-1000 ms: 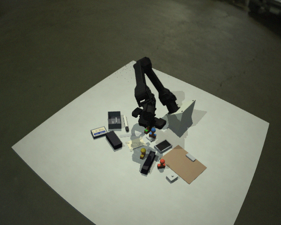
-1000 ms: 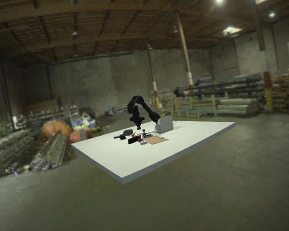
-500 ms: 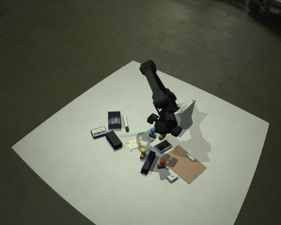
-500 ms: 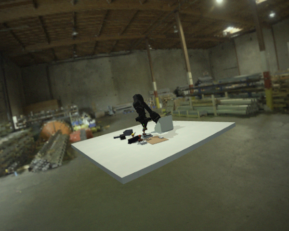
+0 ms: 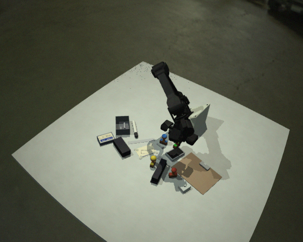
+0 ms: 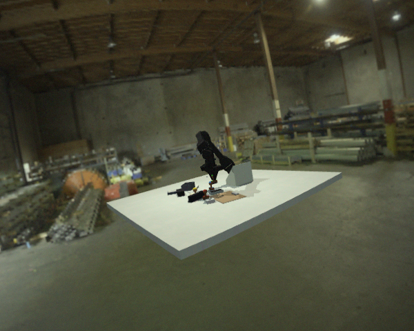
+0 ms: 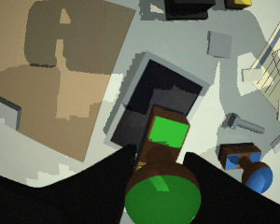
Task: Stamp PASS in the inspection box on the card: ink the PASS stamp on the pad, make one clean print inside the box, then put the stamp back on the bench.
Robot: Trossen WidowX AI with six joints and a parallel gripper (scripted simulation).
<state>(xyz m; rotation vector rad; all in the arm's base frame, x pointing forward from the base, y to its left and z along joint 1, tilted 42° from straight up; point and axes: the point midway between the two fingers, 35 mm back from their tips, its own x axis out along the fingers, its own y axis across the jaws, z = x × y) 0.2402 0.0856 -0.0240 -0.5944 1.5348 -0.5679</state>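
My gripper tip is now 8 cm above the dark ink pad. From my gripper tip the other things lie so: yellow hold stamp (13 cm ahead, 7 cm below, 5 cm to the right); green-knobbed stamp (right at my gripper tip); blue stamp (10 cm to the right, 7 cm below, 3 cm behind).
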